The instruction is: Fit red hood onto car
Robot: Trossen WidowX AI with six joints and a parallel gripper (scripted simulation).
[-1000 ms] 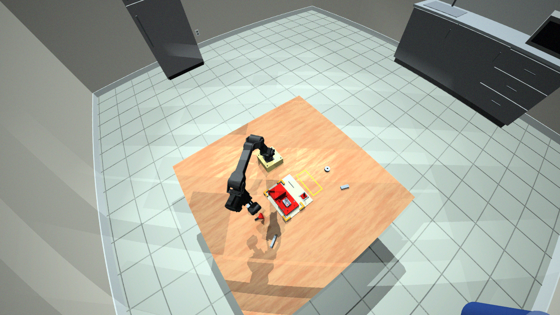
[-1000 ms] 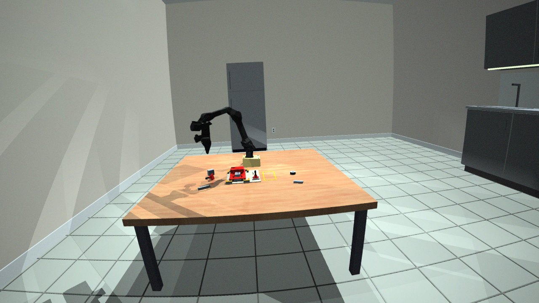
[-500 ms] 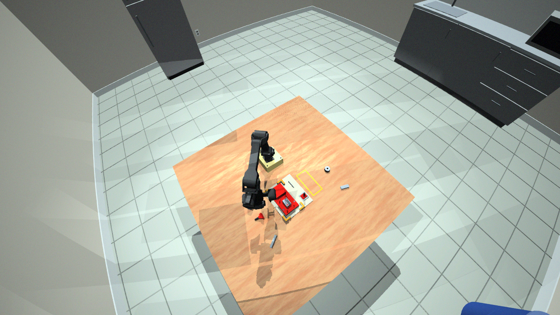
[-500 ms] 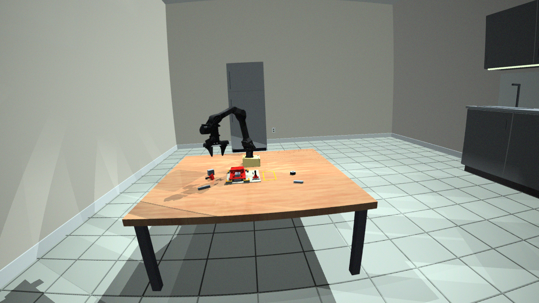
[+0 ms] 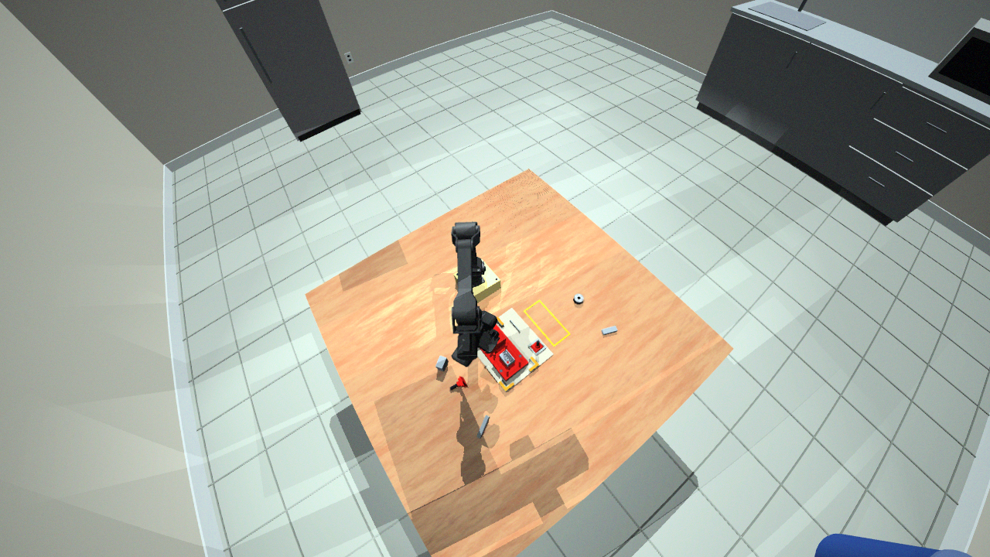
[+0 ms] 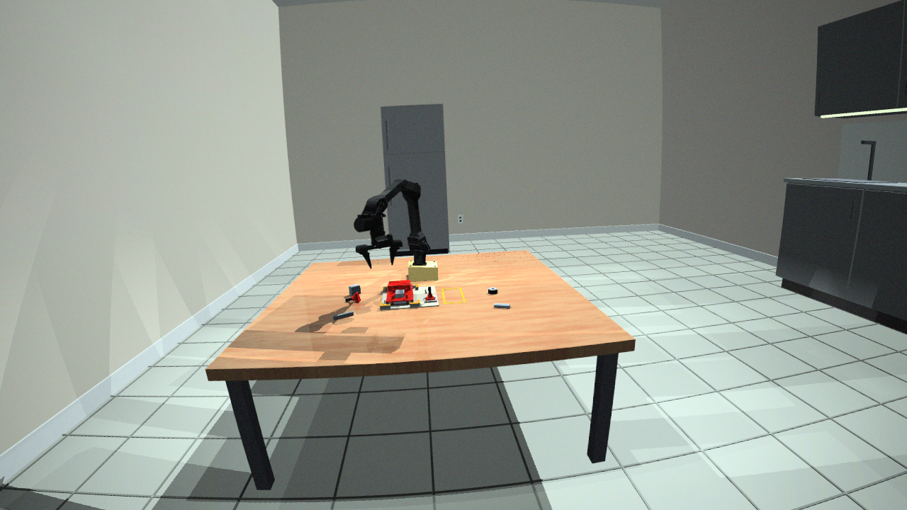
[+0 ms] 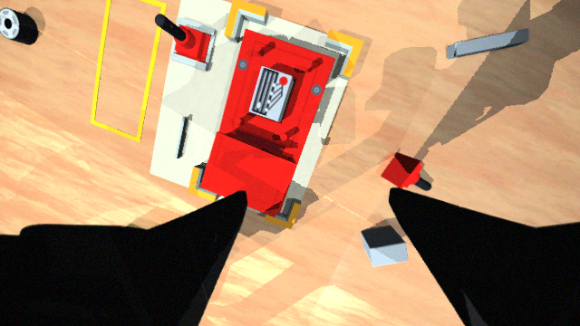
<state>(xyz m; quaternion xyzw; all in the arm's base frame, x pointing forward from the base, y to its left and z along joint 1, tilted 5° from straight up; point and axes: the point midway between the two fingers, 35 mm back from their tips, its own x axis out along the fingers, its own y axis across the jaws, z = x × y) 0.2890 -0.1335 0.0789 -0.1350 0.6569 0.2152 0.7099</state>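
My gripper tip is 4 cm past the hood, 6 cm to the right of it and 9 cm above it. The rest, counted from my gripper tip: jig: 2 cm ahead, 9 cm to the left, 12 cm below; grey engine block: 5 cm ahead, 8 cm to the left, 11 cm below.
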